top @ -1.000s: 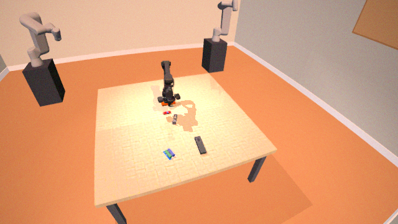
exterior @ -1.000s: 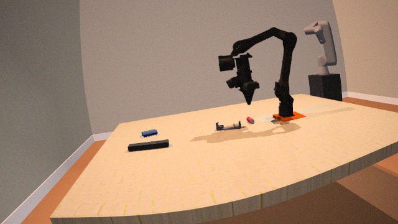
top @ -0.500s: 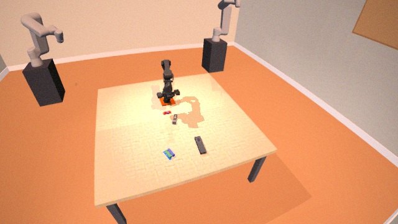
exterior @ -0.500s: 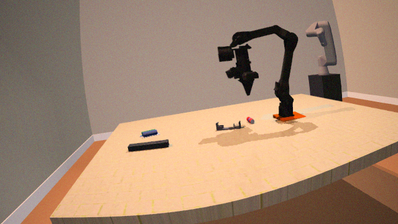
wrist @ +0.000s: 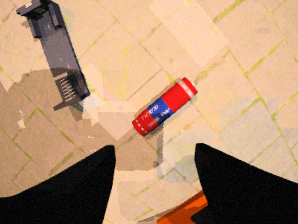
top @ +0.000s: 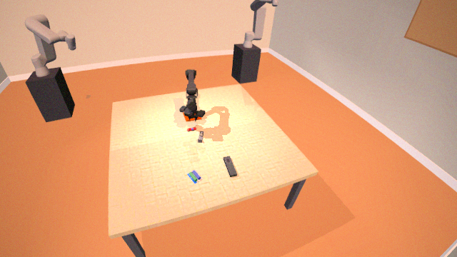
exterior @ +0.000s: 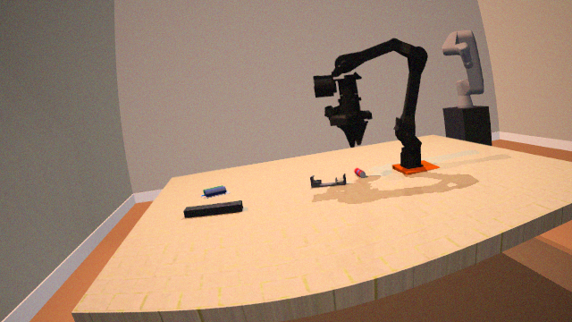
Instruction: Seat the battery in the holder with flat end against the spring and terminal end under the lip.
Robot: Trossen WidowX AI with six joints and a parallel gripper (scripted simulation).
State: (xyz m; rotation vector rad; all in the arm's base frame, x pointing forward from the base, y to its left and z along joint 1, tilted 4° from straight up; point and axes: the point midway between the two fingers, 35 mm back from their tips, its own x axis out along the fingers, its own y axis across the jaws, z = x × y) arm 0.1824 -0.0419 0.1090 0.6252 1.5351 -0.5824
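My gripper tip is 8 cm above the blue battery, 1 cm to the left of it and 1 cm past it. From my gripper tip the other things lie so: black remote 44 cm ahead, 11 cm to the left, 8 cm below.
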